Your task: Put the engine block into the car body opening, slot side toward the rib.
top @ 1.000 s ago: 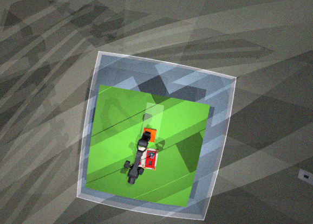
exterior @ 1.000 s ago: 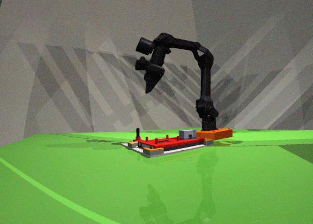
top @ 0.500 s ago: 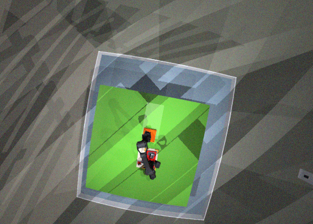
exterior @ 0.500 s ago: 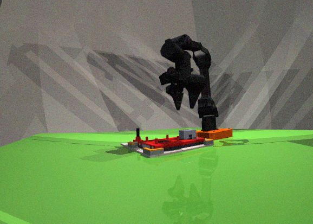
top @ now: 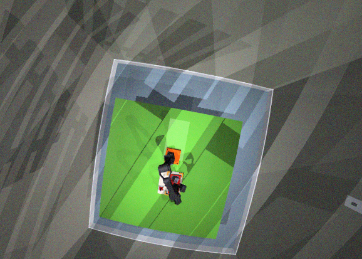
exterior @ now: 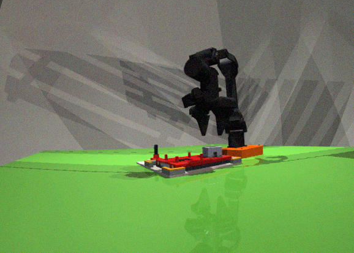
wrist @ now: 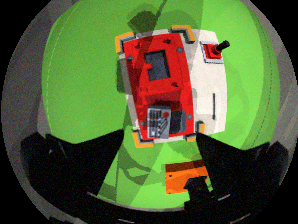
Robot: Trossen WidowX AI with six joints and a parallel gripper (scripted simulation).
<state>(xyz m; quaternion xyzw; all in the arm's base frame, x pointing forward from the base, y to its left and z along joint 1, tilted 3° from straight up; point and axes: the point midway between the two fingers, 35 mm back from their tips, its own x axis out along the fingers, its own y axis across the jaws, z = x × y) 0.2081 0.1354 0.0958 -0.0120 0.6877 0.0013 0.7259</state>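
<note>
Right now my gripper tip is 5 cm above the grey engine block and 1 cm to the right of it.
</note>
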